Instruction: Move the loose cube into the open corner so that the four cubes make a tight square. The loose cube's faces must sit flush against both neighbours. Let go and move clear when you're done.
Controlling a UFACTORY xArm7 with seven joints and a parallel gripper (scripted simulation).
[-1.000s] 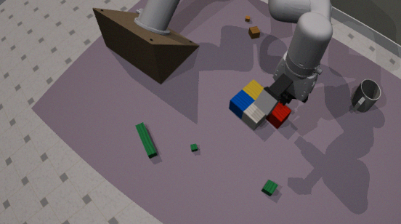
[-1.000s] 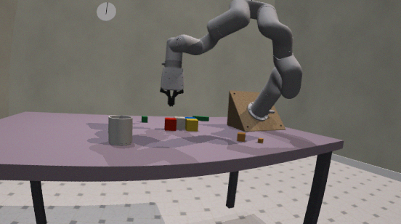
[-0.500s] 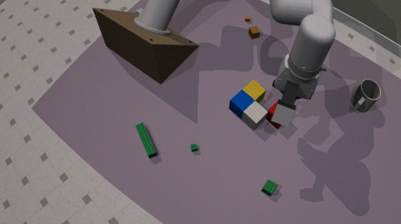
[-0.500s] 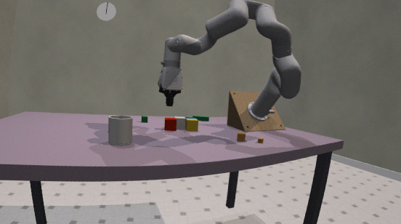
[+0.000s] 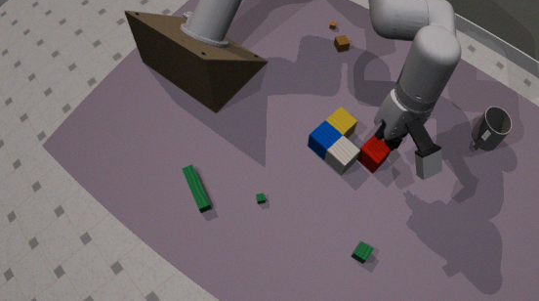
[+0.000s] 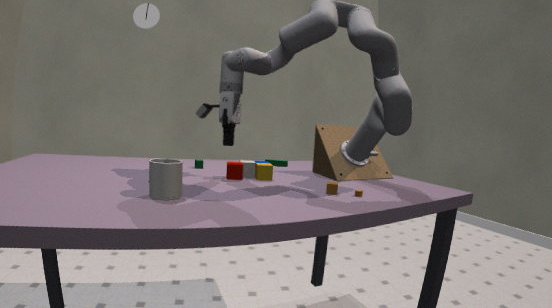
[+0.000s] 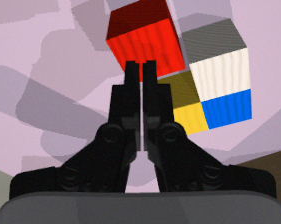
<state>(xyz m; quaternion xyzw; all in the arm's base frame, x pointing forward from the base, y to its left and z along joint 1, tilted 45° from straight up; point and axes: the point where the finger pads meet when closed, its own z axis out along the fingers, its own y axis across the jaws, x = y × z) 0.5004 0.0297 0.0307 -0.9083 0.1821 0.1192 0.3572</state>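
The red cube is 2 cm behind my hand and 10 cm below it. Round my hand: green bar (26 cm behind, 30 cm to the right, 11 cm below); then white cube (8 cm behind, 5 cm to the right, 10 cm below).
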